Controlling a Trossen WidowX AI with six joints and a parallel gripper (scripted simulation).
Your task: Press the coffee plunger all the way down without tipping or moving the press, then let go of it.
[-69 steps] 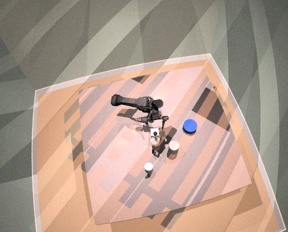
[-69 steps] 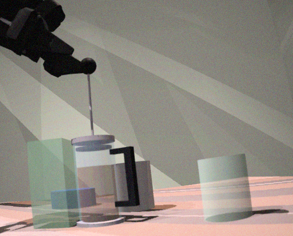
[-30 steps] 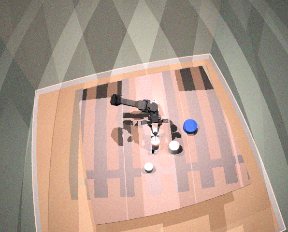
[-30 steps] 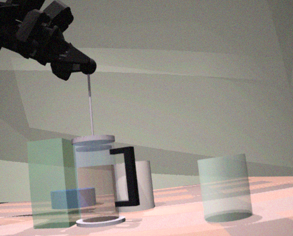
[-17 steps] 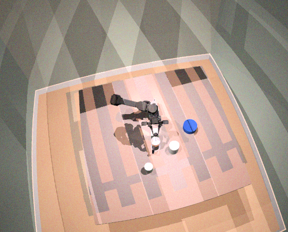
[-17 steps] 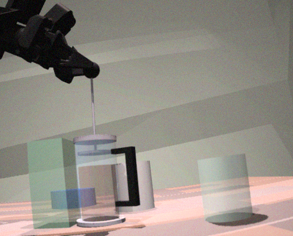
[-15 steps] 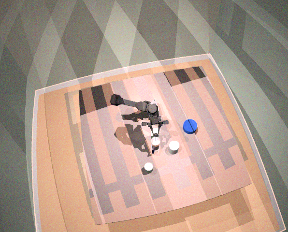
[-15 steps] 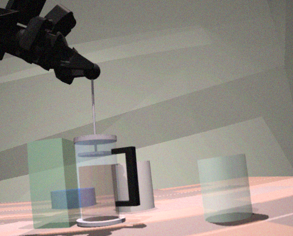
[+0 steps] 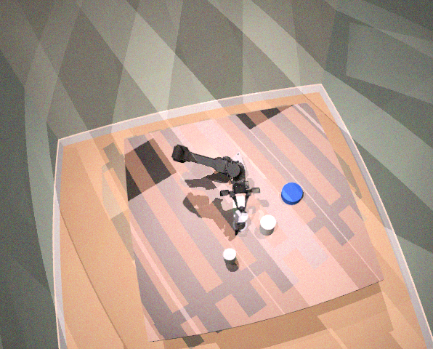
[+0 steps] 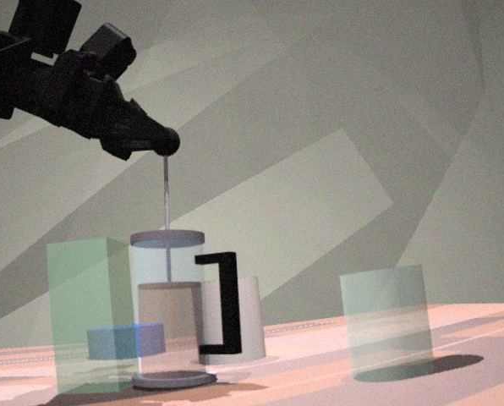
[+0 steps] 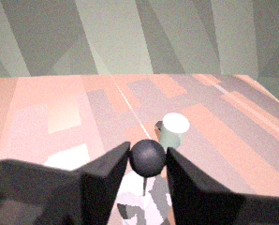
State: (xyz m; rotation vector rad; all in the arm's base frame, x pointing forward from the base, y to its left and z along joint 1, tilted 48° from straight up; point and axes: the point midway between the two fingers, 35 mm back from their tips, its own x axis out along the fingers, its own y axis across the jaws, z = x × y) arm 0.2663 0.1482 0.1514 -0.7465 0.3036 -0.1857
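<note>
The coffee press is 12 cm below my gripper tip and 1 cm to the right of it. Also, from my gripper tip: blue disc: 31 cm to the left, 21 cm below, 15 cm behind.
</note>
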